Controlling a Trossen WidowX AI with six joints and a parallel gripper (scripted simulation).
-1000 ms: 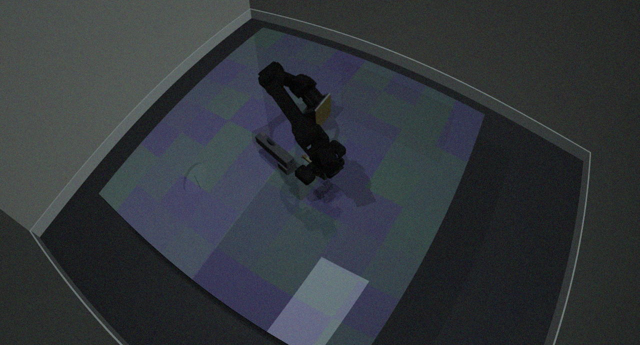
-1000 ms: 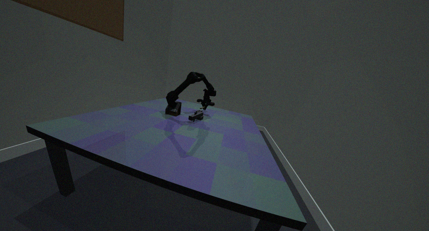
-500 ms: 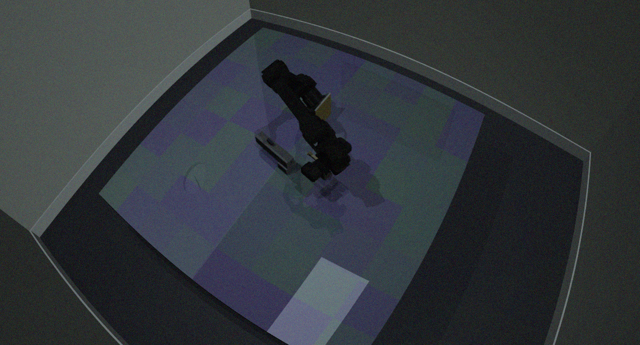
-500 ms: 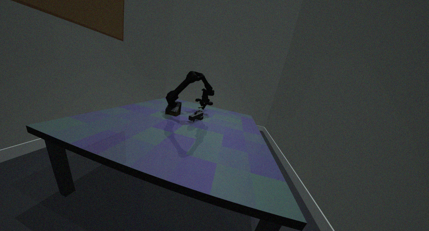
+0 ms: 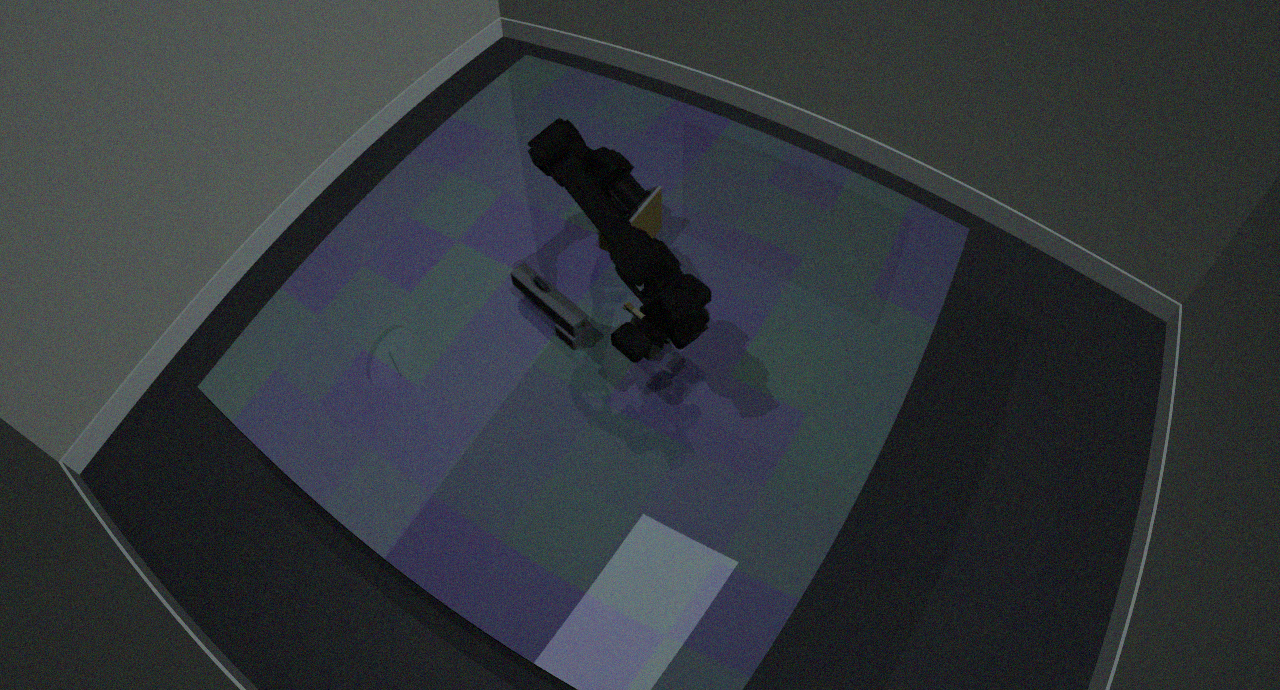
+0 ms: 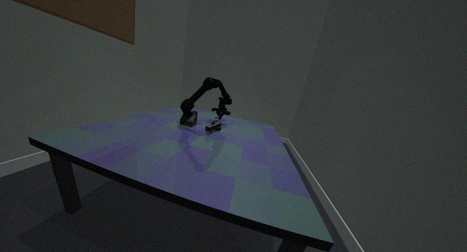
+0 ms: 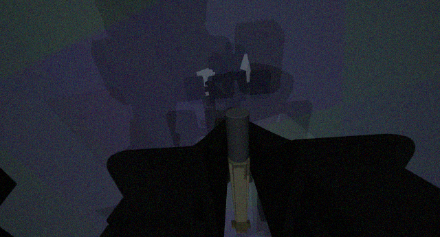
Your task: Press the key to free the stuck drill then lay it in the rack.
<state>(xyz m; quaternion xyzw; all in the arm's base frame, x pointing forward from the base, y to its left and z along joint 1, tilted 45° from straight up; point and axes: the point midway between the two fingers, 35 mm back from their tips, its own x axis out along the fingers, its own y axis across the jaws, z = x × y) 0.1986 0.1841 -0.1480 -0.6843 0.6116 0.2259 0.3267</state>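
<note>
Right now the drill is 40 mm to the right of my gripper tip and 30 mm above it. Also, from my gripper tip: dark key (250 mm to the right, 50 mm ahead); grey holder block (220 mm to the right, 50 mm ahead, 10 mm below).
</note>
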